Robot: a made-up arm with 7 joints. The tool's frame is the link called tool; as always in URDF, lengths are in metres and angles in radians.
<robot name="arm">
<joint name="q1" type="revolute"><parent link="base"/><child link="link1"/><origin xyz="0.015 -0.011 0.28"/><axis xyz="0 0 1"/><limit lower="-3.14" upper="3.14"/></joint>
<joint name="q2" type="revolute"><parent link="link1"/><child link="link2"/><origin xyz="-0.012 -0.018 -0.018"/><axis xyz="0 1 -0.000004"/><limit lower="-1.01" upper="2.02"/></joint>
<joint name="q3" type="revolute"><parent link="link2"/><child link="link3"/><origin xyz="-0.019 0.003 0.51"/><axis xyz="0 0 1"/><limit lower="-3.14" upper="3.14"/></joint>
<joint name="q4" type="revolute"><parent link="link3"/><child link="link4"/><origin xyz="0.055 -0.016 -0.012"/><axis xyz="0 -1 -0.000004"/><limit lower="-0.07" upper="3.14"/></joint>
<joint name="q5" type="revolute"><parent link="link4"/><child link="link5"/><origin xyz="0.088 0.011 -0.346"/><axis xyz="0 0.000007 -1"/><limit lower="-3.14" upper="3.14"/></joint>
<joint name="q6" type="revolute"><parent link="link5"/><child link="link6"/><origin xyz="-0.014 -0.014 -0.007"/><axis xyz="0 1 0.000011"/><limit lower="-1.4" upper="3.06"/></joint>
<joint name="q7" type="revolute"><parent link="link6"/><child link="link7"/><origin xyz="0.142 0.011 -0.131"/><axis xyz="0 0.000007 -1"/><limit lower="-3.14" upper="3.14"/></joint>
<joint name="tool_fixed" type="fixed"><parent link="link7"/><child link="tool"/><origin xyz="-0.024 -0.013 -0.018" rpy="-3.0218 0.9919 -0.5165"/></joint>
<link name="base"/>
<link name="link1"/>
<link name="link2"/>
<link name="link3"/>
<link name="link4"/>
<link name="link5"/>
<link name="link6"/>
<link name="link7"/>
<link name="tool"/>
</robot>
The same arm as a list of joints. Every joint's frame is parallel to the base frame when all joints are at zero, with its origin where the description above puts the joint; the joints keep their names.
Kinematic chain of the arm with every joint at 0, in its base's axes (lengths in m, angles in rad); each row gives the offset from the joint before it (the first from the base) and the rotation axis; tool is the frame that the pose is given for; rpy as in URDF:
q1: xyz 0.0150 -0.0110 0.2800 axis +z
q2: xyz -0.0120 -0.0180 -0.0180 axis +y
q3: xyz -0.0190 0.0030 0.5100 axis +z
q4: xyz 0.0550 -0.0160 -0.0120 axis -y
q5: xyz 0.0880 0.0110 -0.3460 axis -z
q6: xyz -0.0140 -0.0140 -0.0070 axis +y
q7: xyz 0.1420 0.0110 -0.1310 axis -z
tool: xyz -0.0240 -0.0130 -0.0180 rpy -3.0218 0.9919 -0.5165
Joint limits (rad, base to tool): -3.1400..3.1400 -1.0100..2.0200 -3.1400..3.1400 -0.0700..3.1400 -3.1400..3.1400 -1.4000..3.0600 -3.1400..3.1400

